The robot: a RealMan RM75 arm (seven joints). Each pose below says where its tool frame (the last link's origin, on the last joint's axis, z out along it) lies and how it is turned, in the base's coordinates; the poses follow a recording.
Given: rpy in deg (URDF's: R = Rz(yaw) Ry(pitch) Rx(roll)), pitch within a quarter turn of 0, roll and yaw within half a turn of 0; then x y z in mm.
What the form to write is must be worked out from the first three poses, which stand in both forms.
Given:
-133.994 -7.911 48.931 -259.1 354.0 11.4
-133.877 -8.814 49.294 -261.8 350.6 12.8
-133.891 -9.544 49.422 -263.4 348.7 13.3
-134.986 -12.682 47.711 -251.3 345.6 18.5
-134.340 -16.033 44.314 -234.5 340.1 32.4
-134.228 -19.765 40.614 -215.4 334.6 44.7
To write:
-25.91 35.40 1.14 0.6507 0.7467 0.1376 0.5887 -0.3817 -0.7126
-26.18 35.06 1.28 0.6445 0.7491 0.1532 0.5975 -0.3683 -0.7123
-26.34 34.87 1.33 0.6415 0.7490 0.1658 0.6043 -0.3602 -0.7107
-25.13 34.56 1.85 0.6565 0.7217 0.2195 0.6274 -0.3608 -0.6900
-23.45 34.01 3.24 0.6877 0.6714 0.2762 0.6296 -0.3621 -0.6874
-21.54 33.46 4.47 0.7144 0.6126 0.3382 0.6380 -0.3718 -0.6744

